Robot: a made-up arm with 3 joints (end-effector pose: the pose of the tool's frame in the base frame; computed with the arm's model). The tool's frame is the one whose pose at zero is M. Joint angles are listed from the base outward.
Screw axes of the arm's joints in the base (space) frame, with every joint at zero. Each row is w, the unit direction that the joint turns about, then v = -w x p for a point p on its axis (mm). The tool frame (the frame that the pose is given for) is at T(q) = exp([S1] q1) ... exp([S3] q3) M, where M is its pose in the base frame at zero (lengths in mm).
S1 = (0, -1, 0, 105, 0, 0)
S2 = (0, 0, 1, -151, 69, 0)
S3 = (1, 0, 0, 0, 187, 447)
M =
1 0 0 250
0 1 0 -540
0 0 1 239
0 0 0 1
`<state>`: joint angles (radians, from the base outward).
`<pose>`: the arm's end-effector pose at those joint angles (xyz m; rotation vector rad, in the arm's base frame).
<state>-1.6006 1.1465 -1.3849</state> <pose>0.1740 0.0318 -0.2015 -0.1650 0.4966 1.5057</pose>
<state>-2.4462 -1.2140 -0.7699</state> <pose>0.3203 -0.5640 0.1326 -1.8248 2.3902 0.3329</pose>
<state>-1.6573 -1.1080 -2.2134</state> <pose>0.1338 -0.5251 0.1981 2.0450 -1.7802 -1.1937</pose>
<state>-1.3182 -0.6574 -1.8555</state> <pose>0.1640 -0.5201 0.0966 -1.9132 1.4717 0.8290</pose>
